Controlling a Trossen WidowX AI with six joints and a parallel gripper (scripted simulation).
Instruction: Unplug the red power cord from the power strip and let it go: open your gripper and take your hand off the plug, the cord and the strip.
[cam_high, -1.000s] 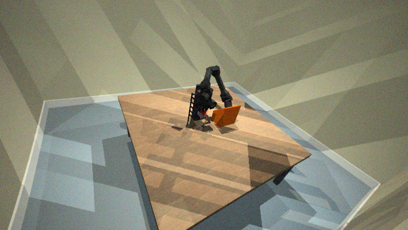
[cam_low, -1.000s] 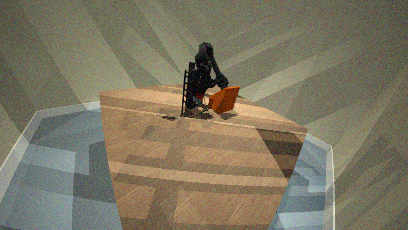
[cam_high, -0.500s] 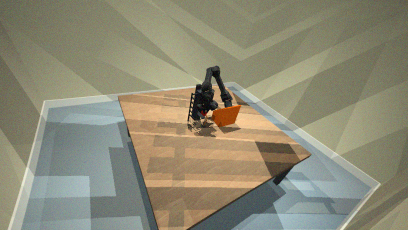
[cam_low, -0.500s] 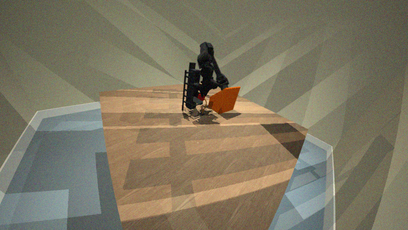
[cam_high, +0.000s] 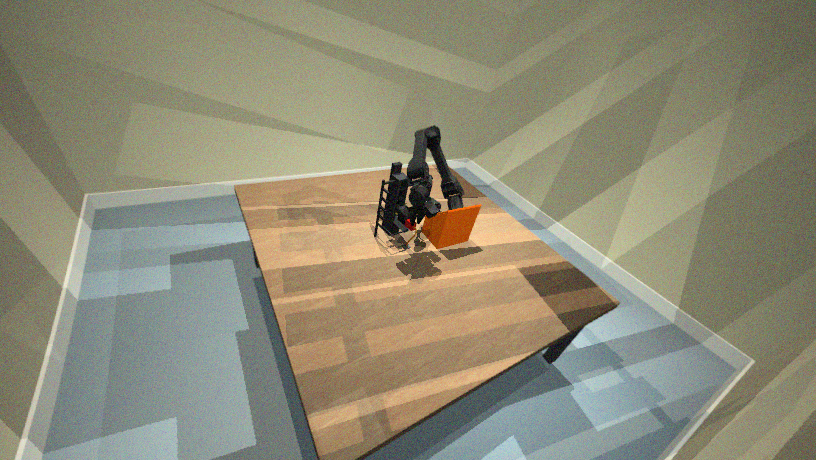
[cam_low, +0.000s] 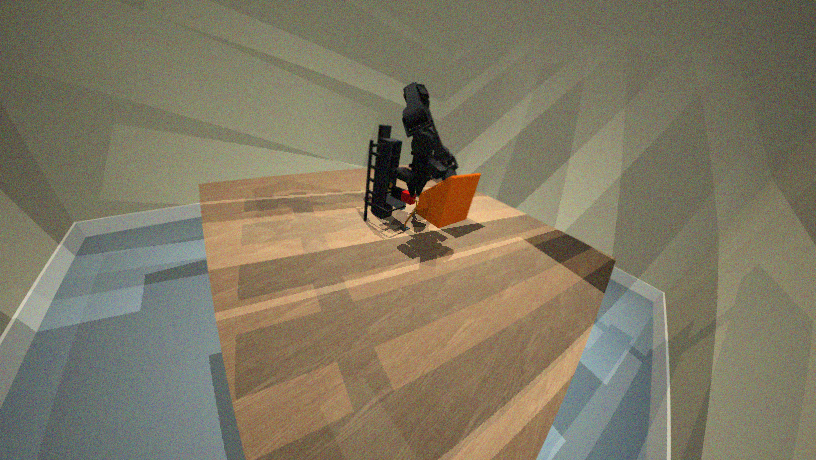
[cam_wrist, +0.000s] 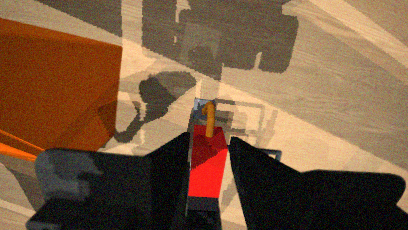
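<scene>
The red plug lies 40 mm to the right of my gripper tip and 10 mm ahead of it.
</scene>
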